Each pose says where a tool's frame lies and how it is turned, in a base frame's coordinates. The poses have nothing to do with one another.
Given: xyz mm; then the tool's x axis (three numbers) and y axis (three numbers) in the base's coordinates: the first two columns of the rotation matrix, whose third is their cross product.
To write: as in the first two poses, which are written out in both.
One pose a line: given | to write
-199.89 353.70 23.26 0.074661 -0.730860 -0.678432 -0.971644 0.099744 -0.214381 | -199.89 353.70 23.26 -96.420 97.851 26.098
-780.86 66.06 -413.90 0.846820 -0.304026 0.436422 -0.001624 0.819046 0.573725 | -780.86 66.06 -413.90 34.103 -31.144 -9.726
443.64 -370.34 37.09 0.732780 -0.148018 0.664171 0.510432 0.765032 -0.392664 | 443.64 -370.34 37.09 -34.317 -37.507 -22.166
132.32 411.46 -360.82 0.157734 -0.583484 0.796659 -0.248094 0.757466 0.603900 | 132.32 411.46 -360.82 41.834 -81.750 -15.645
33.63 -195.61 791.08 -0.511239 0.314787 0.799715 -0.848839 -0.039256 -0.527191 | 33.63 -195.61 791.08 35.084 -77.829 96.935
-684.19 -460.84 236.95 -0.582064 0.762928 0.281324 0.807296 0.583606 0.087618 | -684.19 -460.84 236.95 -74.954 -148.993 -17.458
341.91 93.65 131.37 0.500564 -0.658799 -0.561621 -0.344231 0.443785 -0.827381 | 341.91 93.65 131.37 -65.838 62.217 -14.434
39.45 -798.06 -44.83 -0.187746 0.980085 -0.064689 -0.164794 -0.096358 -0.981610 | 39.45 -798.06 -44.83 -59.857 -66.941 84.815
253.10 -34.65 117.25 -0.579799 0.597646 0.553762 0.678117 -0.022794 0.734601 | 253.10 -34.65 117.25 -80.382 -122.804 -96.781
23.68 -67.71 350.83 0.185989 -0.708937 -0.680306 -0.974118 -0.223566 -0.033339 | 23.68 -67.71 350.83 -114.747 90.173 43.331
